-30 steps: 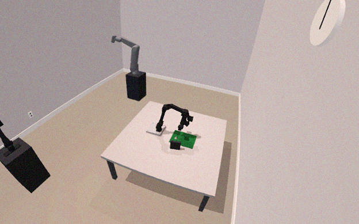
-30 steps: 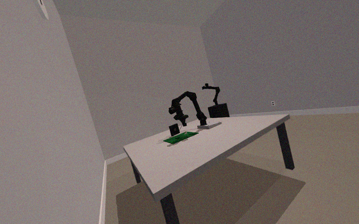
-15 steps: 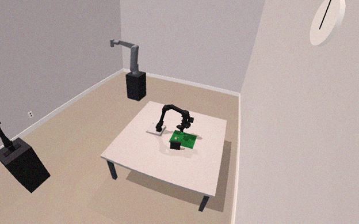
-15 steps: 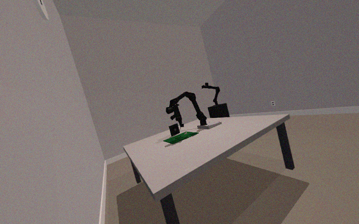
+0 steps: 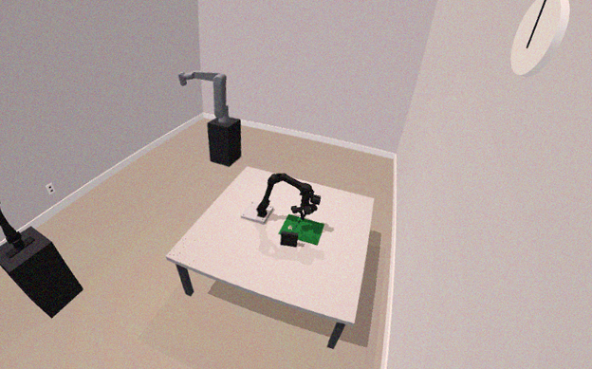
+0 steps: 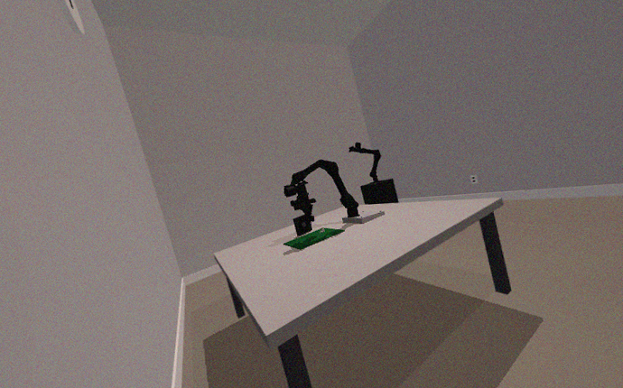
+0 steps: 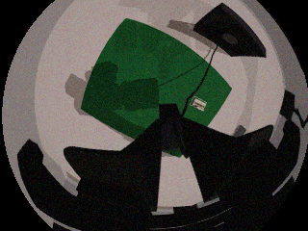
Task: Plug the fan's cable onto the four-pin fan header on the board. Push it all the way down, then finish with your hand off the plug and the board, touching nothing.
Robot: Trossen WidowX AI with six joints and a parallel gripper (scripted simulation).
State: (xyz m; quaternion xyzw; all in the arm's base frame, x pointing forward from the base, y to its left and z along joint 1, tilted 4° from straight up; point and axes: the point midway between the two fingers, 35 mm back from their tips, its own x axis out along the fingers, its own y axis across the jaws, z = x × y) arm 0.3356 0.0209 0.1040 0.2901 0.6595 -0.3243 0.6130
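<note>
My gripper tip is now 140 mm above the green board and 10 mm short of it. From my gripper tip the other things lie so: pale header: 120 mm below, 80 mm behind, 40 mm to the right; black fan: 190 mm to the right, 60 mm below, 30 mm behind; black plug: 10 mm to the left, 10 mm below, 10 mm behind.
</note>
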